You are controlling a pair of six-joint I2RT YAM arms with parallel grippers.
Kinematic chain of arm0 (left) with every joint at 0, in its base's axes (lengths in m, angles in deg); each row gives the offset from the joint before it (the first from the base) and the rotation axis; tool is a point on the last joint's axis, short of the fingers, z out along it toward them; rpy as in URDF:
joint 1: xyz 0 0 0.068 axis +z
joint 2: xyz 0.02 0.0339 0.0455 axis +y
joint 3: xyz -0.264 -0.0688 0 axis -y
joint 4: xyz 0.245 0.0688 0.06 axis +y
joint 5: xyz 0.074 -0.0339 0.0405 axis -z
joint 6: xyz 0.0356 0 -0.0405 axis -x
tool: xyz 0 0 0 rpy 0 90 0
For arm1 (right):
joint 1: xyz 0 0 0.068 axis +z
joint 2: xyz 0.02 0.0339 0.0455 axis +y
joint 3: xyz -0.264 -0.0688 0 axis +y
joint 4: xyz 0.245 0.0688 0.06 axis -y
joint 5: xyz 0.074 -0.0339 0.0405 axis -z
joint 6: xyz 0.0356 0 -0.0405 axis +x
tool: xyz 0 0 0 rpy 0 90 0
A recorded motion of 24 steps. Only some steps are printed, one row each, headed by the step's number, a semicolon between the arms.
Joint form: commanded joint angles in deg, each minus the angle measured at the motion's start. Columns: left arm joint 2, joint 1, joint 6, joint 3, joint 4, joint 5; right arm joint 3, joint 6, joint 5, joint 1, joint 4, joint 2.
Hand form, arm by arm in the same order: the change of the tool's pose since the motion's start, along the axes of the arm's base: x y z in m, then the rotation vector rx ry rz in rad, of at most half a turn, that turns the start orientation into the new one. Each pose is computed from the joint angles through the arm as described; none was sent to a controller.
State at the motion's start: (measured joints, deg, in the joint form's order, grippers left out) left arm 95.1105 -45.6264 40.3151 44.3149 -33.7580 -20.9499; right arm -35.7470 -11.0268 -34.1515 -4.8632 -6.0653 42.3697
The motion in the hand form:
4: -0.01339 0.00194 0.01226 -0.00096 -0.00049 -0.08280; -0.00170 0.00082 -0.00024 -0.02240 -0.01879 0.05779
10: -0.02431 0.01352 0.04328 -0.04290 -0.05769 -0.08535; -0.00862 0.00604 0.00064 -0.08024 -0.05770 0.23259
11: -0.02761 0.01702 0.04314 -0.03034 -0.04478 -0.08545; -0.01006 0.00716 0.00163 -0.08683 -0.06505 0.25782
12: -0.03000 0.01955 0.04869 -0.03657 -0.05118 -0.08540; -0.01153 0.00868 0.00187 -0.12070 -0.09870 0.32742
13: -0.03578 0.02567 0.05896 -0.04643 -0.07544 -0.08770; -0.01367 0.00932 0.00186 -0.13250 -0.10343 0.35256
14: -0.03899 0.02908 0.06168 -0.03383 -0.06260 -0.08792; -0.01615 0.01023 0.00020 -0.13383 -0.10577 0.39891
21: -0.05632 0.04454 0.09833 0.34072 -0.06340 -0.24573; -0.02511 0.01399 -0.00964 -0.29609 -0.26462 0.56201
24: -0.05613 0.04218 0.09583 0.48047 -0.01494 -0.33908; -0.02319 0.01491 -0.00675 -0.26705 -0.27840 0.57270
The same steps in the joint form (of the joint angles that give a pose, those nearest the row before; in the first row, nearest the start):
4: -4.23 -1.04 -1.12 -1.24 2.56 3.55; 0.06 -2.42 -3.28 -0.32 -0.35 -0.18
10: -11.34 -1.04 -1.73 -1.78 4.93 3.55; -0.73 -9.70 -12.07 -0.15 -4.12 -0.80
11: -12.57 -1.04 -1.73 -2.38 6.58 3.55; -0.99 -10.67 -13.21 0.03 -4.83 -0.97
12: -13.97 -1.04 -1.73 -2.39 7.47 3.55; -1.34 -14.77 -16.62 0.03 -5.97 -0.80
13: -16.95 -1.04 -2.34 -2.91 8.35 3.55; -1.60 -16.47 -17.78 0.03 -7.46 -1.06
14: -18.46 -1.04 -2.35 -2.92 10.88 3.55; -1.61 -18.22 -20.32 -0.06 -9.03 -1.23
21: -26.20 -1.04 -20.51 4.71 36.36 6.89; -0.55 -36.61 -26.49 0.29 -13.89 -2.29
24: -24.72 -1.04 -26.24 7.72 44.54 9.34; -0.38 -33.89 -27.72 0.56 -11.00 -2.03

